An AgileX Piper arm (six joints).
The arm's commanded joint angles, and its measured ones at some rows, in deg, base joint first. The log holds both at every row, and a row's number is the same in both.
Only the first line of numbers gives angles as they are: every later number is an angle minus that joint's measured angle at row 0.
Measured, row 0: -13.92 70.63 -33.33 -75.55 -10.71 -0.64
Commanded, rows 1 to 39: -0.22 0.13 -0.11 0.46 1.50 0.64; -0.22 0.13 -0.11 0.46 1.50 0.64; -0.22 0.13 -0.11 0.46 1.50 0.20; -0.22 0.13 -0.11 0.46 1.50 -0.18; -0.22 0.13 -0.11 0.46 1.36 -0.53; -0.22 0.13 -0.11 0.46 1.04 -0.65; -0.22 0.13 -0.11 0.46 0.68 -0.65; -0.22 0.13 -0.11 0.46 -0.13 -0.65; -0.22 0.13 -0.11 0.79 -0.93 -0.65; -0.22 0.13 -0.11 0.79 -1.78 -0.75; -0.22 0.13 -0.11 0.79 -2.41 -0.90; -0.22 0.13 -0.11 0.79 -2.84 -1.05; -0.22 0.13 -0.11 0.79 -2.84 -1.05; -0.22 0.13 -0.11 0.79 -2.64 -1.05; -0.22 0.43 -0.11 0.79 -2.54 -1.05; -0.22 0.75 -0.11 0.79 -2.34 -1.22; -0.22 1.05 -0.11 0.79 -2.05 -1.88; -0.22 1.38 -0.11 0.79 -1.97 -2.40; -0.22 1.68 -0.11 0.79 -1.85 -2.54; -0.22 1.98 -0.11 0.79 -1.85 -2.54; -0.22 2.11 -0.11 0.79 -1.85 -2.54; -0.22 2.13 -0.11 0.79 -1.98 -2.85; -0.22 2.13 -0.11 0.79 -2.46 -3.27; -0.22 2.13 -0.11 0.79 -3.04 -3.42; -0.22 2.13 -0.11 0.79 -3.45 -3.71; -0.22 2.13 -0.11 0.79 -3.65 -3.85; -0.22 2.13 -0.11 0.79 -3.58 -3.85; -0.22 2.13 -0.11 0.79 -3.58 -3.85; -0.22 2.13 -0.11 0.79 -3.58 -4.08; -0.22 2.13 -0.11 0.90 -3.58 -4.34; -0.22 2.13 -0.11 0.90 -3.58 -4.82; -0.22 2.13 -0.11 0.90 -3.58 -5.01; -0.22 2.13 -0.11 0.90 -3.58 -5.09; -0.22 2.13 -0.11 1.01 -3.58 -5.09; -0.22 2.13 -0.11 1.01 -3.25 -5.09; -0.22 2.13 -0.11 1.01 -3.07 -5.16; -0.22 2.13 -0.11 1.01 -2.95 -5.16; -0.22 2.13 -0.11 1.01 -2.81 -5.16; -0.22 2.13 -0.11 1.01 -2.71 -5.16
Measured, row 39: -0.11 2.13 0.00 1.21 -3.74 -4.79
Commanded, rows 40 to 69: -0.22 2.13 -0.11 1.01 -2.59 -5.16; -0.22 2.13 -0.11 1.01 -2.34 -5.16; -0.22 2.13 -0.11 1.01 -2.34 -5.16; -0.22 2.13 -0.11 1.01 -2.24 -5.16; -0.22 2.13 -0.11 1.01 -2.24 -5.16; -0.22 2.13 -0.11 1.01 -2.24 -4.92; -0.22 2.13 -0.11 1.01 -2.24 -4.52; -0.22 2.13 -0.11 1.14 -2.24 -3.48; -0.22 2.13 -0.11 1.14 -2.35 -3.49; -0.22 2.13 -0.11 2.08 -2.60 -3.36; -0.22 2.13 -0.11 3.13 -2.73 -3.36; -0.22 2.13 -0.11 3.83 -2.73 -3.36; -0.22 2.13 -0.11 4.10 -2.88 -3.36; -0.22 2.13 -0.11 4.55 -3.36 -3.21; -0.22 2.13 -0.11 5.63 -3.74 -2.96; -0.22 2.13 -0.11 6.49 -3.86 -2.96; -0.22 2.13 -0.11 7.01 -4.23 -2.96; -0.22 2.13 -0.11 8.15 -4.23 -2.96; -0.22 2.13 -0.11 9.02 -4.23 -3.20; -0.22 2.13 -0.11 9.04 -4.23 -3.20; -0.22 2.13 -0.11 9.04 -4.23 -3.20; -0.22 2.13 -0.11 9.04 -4.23 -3.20; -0.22 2.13 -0.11 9.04 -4.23 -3.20; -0.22 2.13 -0.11 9.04 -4.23 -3.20; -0.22 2.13 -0.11 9.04 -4.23 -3.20; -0.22 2.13 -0.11 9.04 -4.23 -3.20; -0.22 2.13 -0.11 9.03 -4.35 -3.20; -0.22 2.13 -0.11 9.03 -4.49 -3.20; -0.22 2.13 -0.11 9.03 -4.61 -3.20; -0.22 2.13 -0.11 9.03 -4.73 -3.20
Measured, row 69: -0.11 2.25 -0.18 8.93 -4.44 -3.82
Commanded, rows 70 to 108: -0.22 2.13 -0.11 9.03 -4.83 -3.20; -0.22 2.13 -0.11 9.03 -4.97 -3.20; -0.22 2.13 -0.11 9.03 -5.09 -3.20; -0.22 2.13 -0.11 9.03 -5.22 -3.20; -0.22 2.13 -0.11 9.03 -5.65 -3.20; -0.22 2.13 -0.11 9.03 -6.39 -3.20; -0.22 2.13 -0.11 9.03 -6.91 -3.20; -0.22 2.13 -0.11 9.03 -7.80 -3.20; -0.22 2.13 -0.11 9.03 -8.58 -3.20; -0.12 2.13 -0.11 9.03 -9.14 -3.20; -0.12 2.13 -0.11 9.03 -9.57 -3.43; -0.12 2.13 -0.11 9.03 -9.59 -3.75; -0.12 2.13 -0.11 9.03 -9.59 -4.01; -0.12 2.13 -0.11 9.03 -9.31 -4.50; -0.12 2.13 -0.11 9.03 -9.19 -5.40; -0.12 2.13 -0.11 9.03 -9.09 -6.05; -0.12 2.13 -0.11 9.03 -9.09 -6.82; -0.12 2.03 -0.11 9.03 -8.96 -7.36; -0.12 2.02 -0.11 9.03 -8.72 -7.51; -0.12 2.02 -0.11 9.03 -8.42 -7.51; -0.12 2.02 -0.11 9.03 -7.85 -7.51; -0.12 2.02 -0.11 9.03 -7.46 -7.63; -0.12 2.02 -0.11 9.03 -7.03 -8.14; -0.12 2.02 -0.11 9.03 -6.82 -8.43; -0.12 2.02 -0.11 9.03 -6.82 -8.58; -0.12 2.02 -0.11 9.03 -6.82 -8.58; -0.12 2.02 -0.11 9.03 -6.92 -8.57; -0.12 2.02 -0.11 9.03 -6.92 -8.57; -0.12 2.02 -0.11 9.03 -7.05 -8.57; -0.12 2.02 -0.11 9.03 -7.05 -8.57; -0.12 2.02 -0.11 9.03 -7.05 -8.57; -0.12 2.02 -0.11 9.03 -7.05 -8.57; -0.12 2.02 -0.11 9.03 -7.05 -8.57; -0.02 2.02 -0.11 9.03 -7.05 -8.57; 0.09 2.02 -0.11 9.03 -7.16 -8.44; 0.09 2.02 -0.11 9.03 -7.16 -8.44; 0.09 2.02 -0.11 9.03 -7.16 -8.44; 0.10 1.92 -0.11 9.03 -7.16 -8.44; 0.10 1.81 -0.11 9.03 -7.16 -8.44
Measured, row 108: -0.11 2.34 -0.18 9.34 -7.75 -8.12
